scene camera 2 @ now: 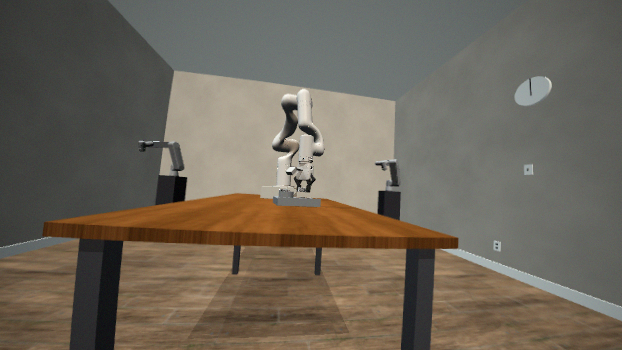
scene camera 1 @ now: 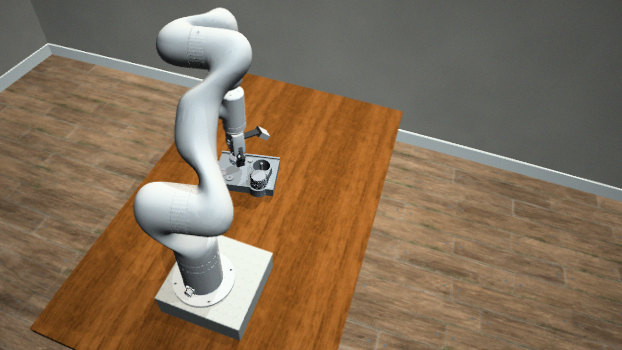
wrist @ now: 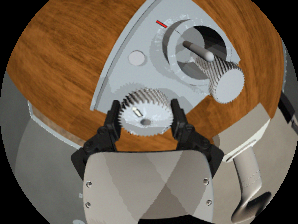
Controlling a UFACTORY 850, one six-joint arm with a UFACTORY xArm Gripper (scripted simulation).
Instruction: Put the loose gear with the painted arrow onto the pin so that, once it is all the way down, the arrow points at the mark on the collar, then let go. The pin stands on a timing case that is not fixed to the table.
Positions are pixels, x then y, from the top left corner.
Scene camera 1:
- timing case: 264, 170
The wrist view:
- gripper: 145, 107
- timing case: 156, 36
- loose gear: 144, 112
